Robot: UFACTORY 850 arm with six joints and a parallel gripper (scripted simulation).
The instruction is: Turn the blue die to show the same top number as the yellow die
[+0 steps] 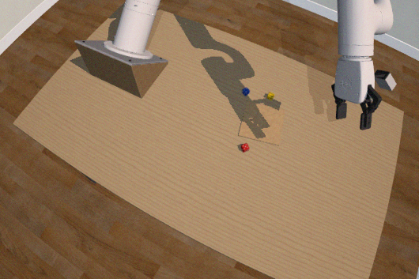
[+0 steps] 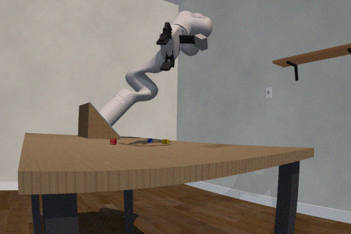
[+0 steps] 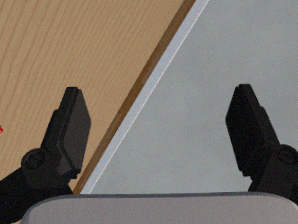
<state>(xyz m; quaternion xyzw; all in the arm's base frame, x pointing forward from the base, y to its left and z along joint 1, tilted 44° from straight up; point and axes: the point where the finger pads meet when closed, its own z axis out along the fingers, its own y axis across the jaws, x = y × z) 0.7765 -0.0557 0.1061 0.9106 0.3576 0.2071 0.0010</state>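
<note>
Now: the red die 22 cm behind my hand, 9 cm to the right of it and 28 cm below it. From my hand the other things lie so: blue die: 33 cm behind, 10 cm to the left, 28 cm below; then tan mat: 22 cm behind, 3 cm to the left, 28 cm below; then yellow die: 25 cm behind, 13 cm to the left, 28 cm below.
</note>
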